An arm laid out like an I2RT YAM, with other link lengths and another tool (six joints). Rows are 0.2 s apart.
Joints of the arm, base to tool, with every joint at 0 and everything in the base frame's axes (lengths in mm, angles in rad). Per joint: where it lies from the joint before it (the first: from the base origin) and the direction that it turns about. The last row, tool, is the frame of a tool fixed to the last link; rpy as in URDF.
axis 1: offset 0.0 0.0 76.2 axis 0 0 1
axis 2: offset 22.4 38.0 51.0 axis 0 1 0
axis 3: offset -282.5 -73.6 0.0 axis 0 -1 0
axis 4: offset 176.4 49.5 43.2 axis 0 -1 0
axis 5: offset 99.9 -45.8 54.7 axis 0 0 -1
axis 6: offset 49.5 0.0 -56.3 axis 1 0 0
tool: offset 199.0 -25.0 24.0 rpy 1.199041 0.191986 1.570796
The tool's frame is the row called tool.
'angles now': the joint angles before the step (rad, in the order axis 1, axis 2, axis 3, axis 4, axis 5, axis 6). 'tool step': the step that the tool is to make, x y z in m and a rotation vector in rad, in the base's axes. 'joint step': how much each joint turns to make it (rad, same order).
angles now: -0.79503 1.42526 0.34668 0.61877 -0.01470 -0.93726
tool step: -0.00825 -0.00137 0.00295 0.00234 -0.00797 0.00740
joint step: -0.04899 -0.02260 -0.00076 -0.01887 -0.05385 -0.01830
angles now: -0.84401 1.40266 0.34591 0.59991 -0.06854 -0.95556
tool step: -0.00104 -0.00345 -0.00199 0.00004 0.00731 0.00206
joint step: -0.01638 0.01450 0.00765 0.00102 -0.01409 -0.01313
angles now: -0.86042 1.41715 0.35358 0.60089 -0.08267 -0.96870
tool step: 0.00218 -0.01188 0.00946 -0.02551 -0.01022 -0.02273
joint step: -0.00004 0.02324 0.02502 0.02436 0.02429 0.00186
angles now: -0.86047 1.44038 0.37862 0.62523 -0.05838 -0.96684
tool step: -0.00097 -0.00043 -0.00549 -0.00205 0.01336 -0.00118
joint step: 0.00061 0.01526 -0.01262 0.02019 0.00651 -0.00962
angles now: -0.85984 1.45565 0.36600 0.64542 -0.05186 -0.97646
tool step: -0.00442 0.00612 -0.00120 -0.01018 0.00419 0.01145
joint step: -0.00703 -0.01947 -0.03521 0.01978 -0.01251 -0.01679
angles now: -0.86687 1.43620 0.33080 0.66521 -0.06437 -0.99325
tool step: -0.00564 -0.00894 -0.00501 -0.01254 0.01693 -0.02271
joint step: -0.01583 0.03537 -0.01047 0.04369 0.01521 -0.01610
